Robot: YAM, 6 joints.
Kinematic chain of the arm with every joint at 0, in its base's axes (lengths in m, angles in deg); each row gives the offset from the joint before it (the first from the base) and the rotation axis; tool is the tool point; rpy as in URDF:
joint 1: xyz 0 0 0.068 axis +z
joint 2: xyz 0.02 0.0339 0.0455 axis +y
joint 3: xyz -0.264 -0.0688 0 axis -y
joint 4: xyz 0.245 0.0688 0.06 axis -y
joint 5: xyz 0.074 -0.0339 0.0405 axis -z
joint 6: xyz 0.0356 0 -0.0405 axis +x
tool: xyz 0 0 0 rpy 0 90 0
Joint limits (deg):
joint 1: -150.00..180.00
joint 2: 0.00..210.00
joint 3: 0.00..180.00
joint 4: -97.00..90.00
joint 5: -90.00..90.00
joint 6: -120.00..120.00
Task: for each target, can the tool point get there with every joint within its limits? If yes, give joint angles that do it. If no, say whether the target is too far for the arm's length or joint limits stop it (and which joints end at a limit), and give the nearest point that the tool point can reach.
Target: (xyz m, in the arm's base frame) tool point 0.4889 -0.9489 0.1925
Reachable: no: too far | nearest point 0.2950 -0.5725 0.1606 | short by 0.425 m
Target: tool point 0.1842 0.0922 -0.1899
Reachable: yes | joints 17.69 174.30 61.70 -4.11 -63.42 -74.99
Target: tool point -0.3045 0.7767 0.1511
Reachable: no: too far | nearest point -0.2355 0.6007 0.1424 | short by 0.189 m
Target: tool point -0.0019 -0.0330 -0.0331
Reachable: yes | joints -3.06 186.34 29.33 -45.56 68.39 41.15
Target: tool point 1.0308 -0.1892 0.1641
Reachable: no: too far | nearest point 0.6345 -0.1165 0.1443 | short by 0.403 m
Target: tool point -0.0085 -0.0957 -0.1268
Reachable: yes | joints -112.20 176.22 49.21 -37.24 -52.57 -10.08
